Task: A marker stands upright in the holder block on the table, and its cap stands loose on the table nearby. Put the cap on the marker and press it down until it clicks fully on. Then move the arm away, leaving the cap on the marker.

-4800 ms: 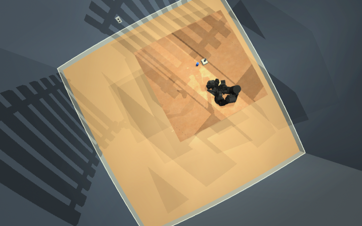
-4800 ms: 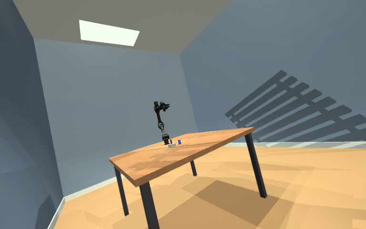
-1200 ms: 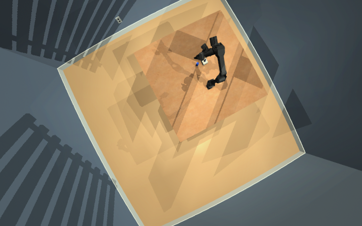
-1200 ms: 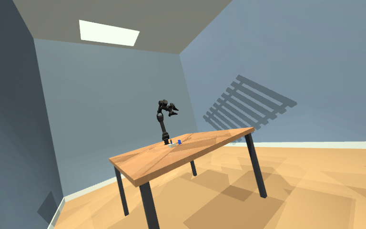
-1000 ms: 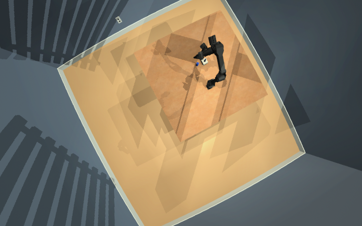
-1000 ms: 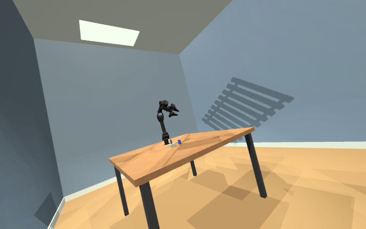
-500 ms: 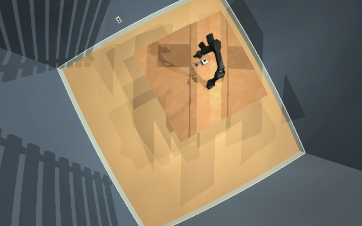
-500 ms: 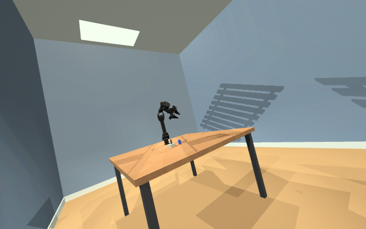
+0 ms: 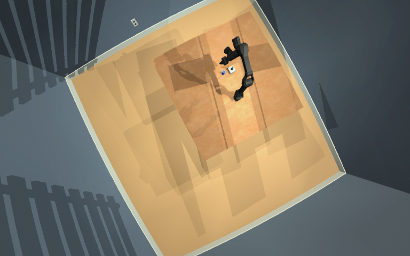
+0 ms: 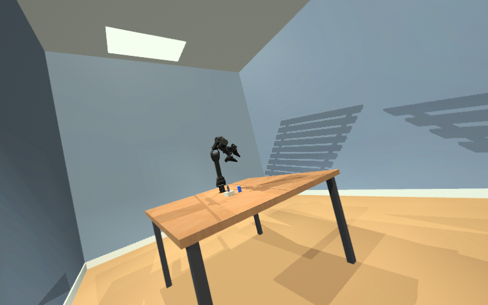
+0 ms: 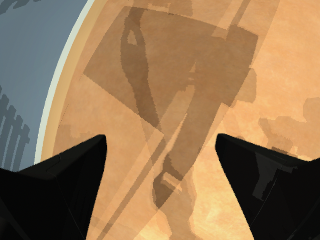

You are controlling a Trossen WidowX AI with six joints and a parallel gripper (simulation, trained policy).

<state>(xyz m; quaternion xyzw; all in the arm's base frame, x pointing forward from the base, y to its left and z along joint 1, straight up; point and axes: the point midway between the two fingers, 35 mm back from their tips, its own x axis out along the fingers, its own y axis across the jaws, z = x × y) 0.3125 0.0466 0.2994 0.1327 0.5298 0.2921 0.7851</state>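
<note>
The blue cap is 25 cm below my gripper tip, 6 cm to the right of it and 1 cm behind it. Also, from my gripper tip: white holder block (26 cm below, 16 cm to the right, 2 cm behind).
</note>
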